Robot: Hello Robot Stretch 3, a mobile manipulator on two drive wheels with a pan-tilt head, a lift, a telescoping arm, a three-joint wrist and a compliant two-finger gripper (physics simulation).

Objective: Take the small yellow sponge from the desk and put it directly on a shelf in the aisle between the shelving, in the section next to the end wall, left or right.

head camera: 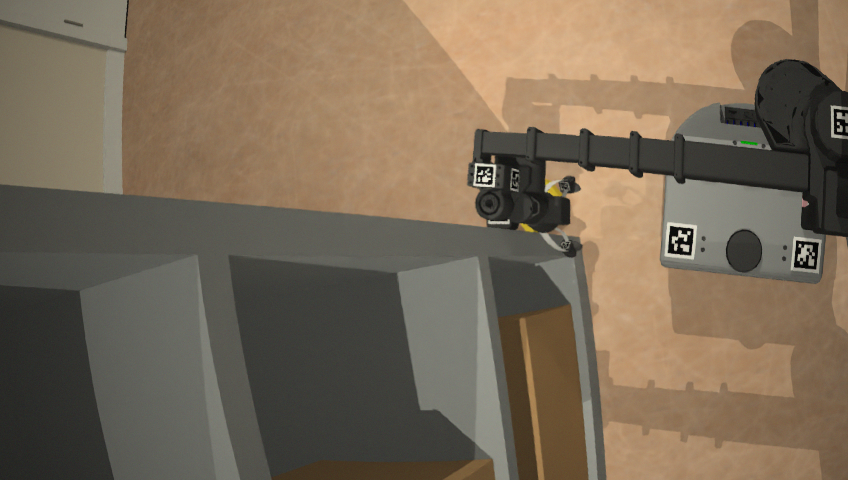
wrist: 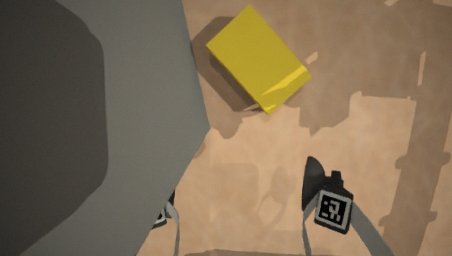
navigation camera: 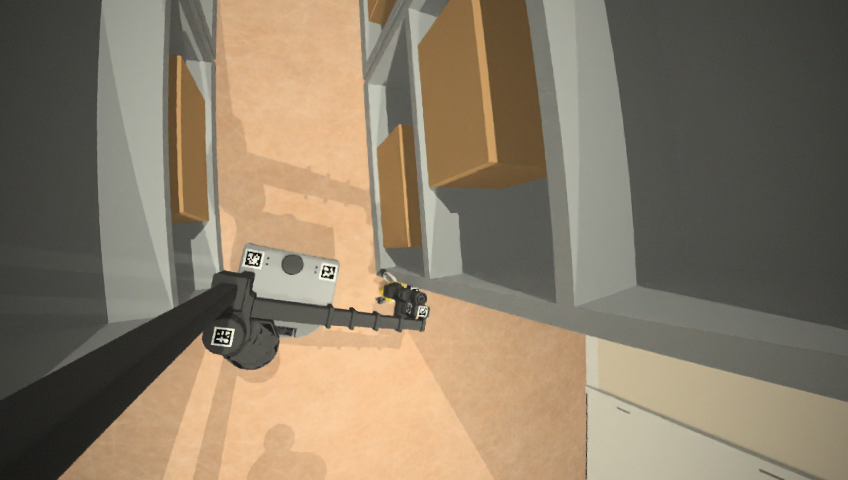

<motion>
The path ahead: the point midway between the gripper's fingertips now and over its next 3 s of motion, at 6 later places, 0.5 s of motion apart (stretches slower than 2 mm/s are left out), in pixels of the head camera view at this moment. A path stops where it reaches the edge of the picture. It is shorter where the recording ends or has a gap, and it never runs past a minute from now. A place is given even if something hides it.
My gripper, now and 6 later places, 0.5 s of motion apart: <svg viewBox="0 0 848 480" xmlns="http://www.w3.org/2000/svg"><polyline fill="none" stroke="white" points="574,216 576,218 588,219 590,220 591,222 591,223 590,223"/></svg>
</motion>
